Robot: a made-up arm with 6 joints.
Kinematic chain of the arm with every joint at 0, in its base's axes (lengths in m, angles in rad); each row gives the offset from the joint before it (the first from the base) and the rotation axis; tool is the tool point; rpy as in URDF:
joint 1: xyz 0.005 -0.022 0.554 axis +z
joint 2: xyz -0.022 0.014 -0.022 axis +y
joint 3: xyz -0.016 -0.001 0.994 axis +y
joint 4: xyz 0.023 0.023 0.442 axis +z
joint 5: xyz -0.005 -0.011 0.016 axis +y
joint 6: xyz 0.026 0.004 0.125 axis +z
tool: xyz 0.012 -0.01 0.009 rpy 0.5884 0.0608 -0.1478
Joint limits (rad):
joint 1: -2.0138..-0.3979
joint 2: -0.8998..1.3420
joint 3: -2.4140..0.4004
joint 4: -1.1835..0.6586
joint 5: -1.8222..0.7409
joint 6: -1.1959..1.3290
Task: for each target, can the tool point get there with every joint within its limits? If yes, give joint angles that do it. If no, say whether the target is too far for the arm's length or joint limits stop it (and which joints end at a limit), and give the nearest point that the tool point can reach.
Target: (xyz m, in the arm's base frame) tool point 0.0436 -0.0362 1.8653
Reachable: yes | joints -1.7850 0.4243 -0.9888 -0.2429 -1.0572 -0.4682
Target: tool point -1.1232 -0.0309 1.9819
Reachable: no: too far | nearest point -0.8532 0.2594 1.7870 | short by 0.442 m
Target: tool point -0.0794 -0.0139 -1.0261
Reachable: no: joint limits stop it (at a limit: joint 1, joint 2, joint 3) | nearest point -0.6270 0.2768 0.5525 | short by 1.696 m
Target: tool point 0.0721 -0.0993 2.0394
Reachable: yes | joints -1.4419 0.2971 -0.7713 0.4555 0.3789 0.0507
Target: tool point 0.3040 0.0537 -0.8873
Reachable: no: joint limits stop it (at a limit: joint 1, joint 2, joint 3) | nearest point 0.3571 0.5902 0.5515 | short by 1.537 m
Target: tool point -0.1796 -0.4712 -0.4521
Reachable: no: joint limits stop it (at a limit: joint 1, joint 2, joint 3) | nearest point -0.6270 0.2248 0.5736 | short by 1.318 m
